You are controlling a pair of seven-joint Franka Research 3 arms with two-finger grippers.
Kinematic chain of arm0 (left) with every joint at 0, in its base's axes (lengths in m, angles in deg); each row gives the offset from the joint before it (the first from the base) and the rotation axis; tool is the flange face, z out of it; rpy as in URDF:
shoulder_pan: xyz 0 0 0.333 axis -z
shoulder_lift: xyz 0 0 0 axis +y
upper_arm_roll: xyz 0 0 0.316 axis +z
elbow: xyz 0.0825 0 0 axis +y
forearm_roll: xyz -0.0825 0 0.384 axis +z
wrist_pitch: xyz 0 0 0 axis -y
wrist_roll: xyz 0.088 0 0 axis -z
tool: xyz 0 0 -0.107 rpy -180 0 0
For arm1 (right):
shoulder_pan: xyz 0 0 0.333 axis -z
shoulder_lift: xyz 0 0 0 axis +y
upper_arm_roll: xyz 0 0 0.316 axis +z
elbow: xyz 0.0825 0 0 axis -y
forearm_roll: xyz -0.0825 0 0.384 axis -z
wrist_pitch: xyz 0 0 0 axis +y
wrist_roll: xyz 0.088 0 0 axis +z
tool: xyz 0 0 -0.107 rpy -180 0 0
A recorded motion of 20 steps. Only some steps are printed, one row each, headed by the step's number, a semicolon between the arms.
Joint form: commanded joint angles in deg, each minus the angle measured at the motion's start. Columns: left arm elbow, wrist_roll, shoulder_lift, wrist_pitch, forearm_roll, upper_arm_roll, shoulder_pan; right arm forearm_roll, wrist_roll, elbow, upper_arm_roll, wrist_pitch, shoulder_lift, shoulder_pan.
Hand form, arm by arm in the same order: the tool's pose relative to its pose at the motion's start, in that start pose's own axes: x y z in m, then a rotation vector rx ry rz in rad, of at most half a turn. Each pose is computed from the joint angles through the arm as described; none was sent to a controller.
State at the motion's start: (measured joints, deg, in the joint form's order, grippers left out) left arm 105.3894 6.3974 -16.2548 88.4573 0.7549 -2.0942 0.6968; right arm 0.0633 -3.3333 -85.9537 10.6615 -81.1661 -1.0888 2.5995
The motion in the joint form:
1: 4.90 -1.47 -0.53 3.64 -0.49 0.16 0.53; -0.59 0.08 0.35 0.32 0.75 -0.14 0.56
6: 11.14 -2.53 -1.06 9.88 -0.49 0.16 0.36; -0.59 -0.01 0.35 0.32 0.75 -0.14 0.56
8: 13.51 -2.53 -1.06 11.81 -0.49 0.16 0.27; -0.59 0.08 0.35 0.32 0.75 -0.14 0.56
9: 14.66 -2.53 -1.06 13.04 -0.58 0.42 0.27; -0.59 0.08 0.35 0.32 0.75 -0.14 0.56
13: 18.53 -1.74 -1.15 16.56 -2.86 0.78 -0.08; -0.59 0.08 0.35 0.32 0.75 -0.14 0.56
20: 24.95 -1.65 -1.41 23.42 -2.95 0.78 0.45; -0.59 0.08 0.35 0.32 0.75 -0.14 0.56
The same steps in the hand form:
1: 0.0020 0.0040 0.0305 -0.0101 -0.0117 -0.0185; -0.0024 0.0010 -0.0028 0.0096 -0.0052 0.0011
6: 0.0043 0.0030 0.0688 -0.0090 -0.0026 -0.0397; -0.0024 0.0010 -0.0028 0.0096 -0.0052 0.0027
8: 0.0041 0.0025 0.0857 -0.0097 -0.0103 -0.0410; -0.0024 0.0010 -0.0028 0.0096 -0.0052 0.0011
9: 0.0041 0.0005 0.0935 -0.0126 -0.0087 -0.0456; -0.0024 0.0010 -0.0028 0.0096 -0.0052 0.0011
13: 0.0021 -0.0016 0.1198 -0.0534 -0.0092 -0.0542; -0.0024 0.0010 -0.0028 0.0096 -0.0052 0.0011
20: -0.0026 0.0035 0.1607 -0.0520 0.0030 -0.0481; -0.0024 0.0010 -0.0028 0.0096 -0.0052 0.0011

